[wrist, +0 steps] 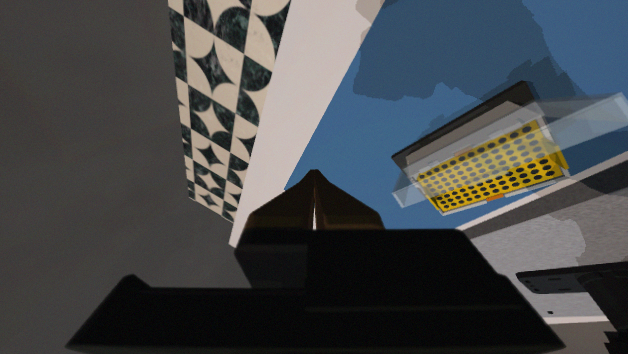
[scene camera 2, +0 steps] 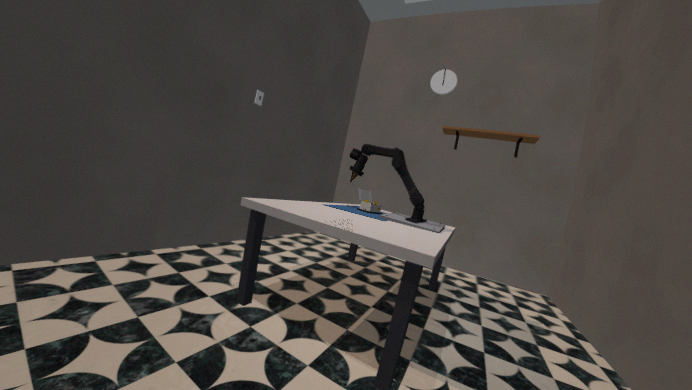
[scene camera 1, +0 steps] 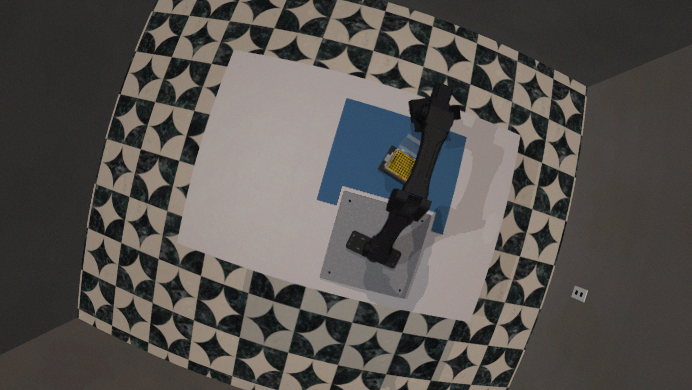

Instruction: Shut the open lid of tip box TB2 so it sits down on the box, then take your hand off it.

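Pixels of known places: gripper, fingertip midpoint: (wrist: pixel 314 176) (scene camera 2: pixel 350 182) (scene camera 1: pixel 413 112); arm's base at its link origin: (wrist: pixel 606 274) (scene camera 2: pixel 416 220) (scene camera 1: pixel 373 249).
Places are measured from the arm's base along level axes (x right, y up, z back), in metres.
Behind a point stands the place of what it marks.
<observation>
The tip box (scene camera 1: pixel 401 164) (scene camera 2: pixel 370 206) @(x -0.092, y 0.022, z -0.283 m) (wrist: pixel 502 170) @(x -0.013, y 0.132, z -0.396 m), with a yellow, hole-dotted rack, sits in a dark base on the blue mat (scene camera 1: pixel 350 145) @(x -0.241, y -0.019, z -0.309 m) (wrist: pixel 340 125) @(x -0.121, y -0.019, z -0.474 m). No TB2 label is readable. Its clear lid (scene camera 1: pixel 410 144) @(x -0.053, y 0.077, z -0.392 m) (scene camera 2: pixel 365 194) @(x -0.012, y 0.088, z -0.392 m) (wrist: pixel 595 118) @(x 0.028, y 0.124, z -0.395 m) stands open and upright at the box's far edge, seen from the arm's base. In the wrist view part of the rack shows through the lid. My gripper (scene camera 2: pixel 351 180) @(x -0.099, y 0.149, z -0.479 m) (wrist: pixel 314 176) @(x -0.099, y 0.149, z -0.479 m) is shut and empty, up in the air above the lid's height and apart from it. In scene camera 1 the fingertips are hidden under the arm.
The black arm (scene camera 1: pixel 431 155) @(x -0.044, y 0.419, z -0.311 m) (scene camera 2: pixel 398 157) @(x -0.079, y 0.357, z -0.167 m) passes over the right part of the box in scene camera 1. It stands on a grey base plate (scene camera 1: pixel 340 250) @(x -0.109, y -0.007, z 0.054 m) (scene camera 2: pixel 434 225) @(x 0.033, y -0.003, z 0.105 m) at the edge of the white table (scene camera 1: pixel 250 150) @(x -0.578, y -0.022, z -0.134 m) (scene camera 2: pixel 310 217) @(x -0.768, y -0.022, z -0.123 m).
</observation>
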